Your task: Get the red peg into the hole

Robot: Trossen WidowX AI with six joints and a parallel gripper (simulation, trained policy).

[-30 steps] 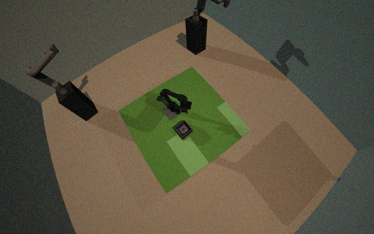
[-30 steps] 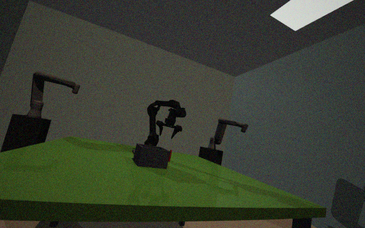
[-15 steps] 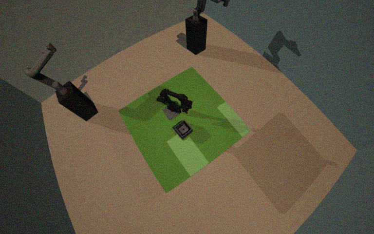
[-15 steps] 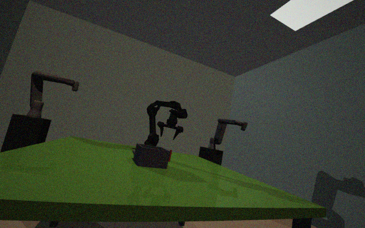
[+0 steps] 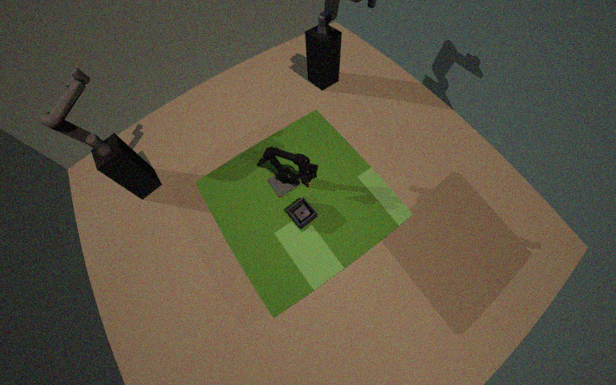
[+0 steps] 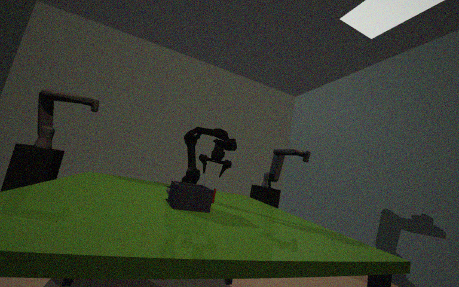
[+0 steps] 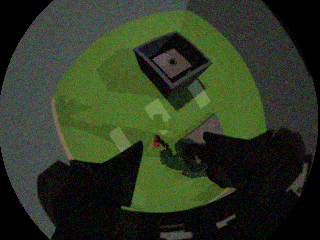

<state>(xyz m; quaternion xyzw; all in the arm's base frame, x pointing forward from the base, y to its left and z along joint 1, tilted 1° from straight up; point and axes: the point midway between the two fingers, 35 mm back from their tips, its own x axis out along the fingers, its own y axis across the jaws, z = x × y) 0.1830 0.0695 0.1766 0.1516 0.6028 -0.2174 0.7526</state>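
Now: gripper tip 11 cm above the small red peg, 4 cm to the right of it and 1 cm past it. From my gripper tip the other things lie so: dark box: 15 cm ahead, 14 cm to the right, 13 cm below.
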